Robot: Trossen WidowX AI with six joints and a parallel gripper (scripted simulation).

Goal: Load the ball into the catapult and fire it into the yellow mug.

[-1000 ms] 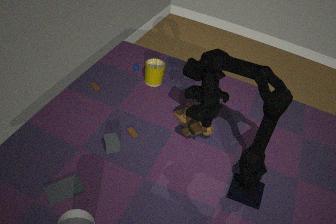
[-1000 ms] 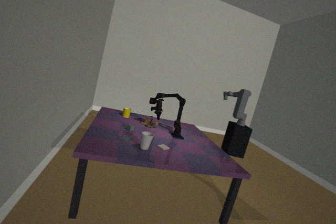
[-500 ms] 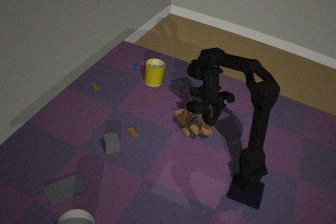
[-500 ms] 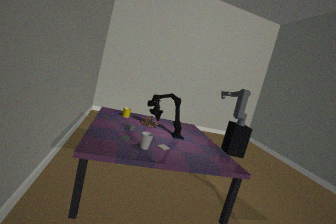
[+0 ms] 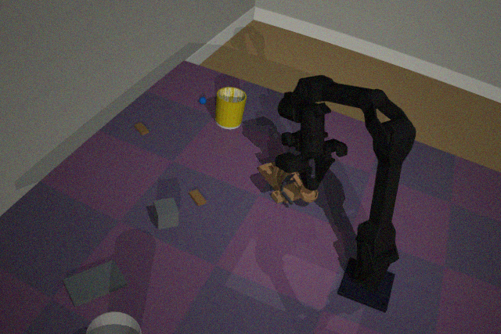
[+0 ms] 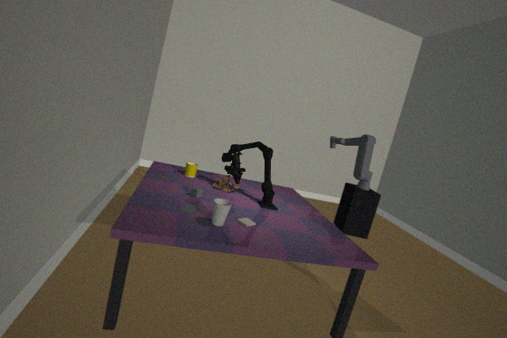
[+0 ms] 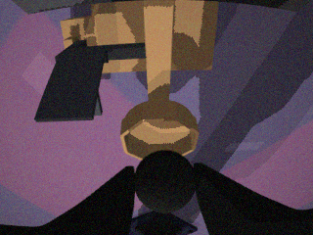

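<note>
My gripper tip is now 1 cm below the black ball. Round my gripper tip: grey cube: 27 cm to the left, 24 cm ahead, 5 cm below; wooden catapult: 6 cm ahead, 3 cm below, 1 cm to the right; yellow mug: 37 cm ahead, 17 cm to the right, 5 cm below.
</note>
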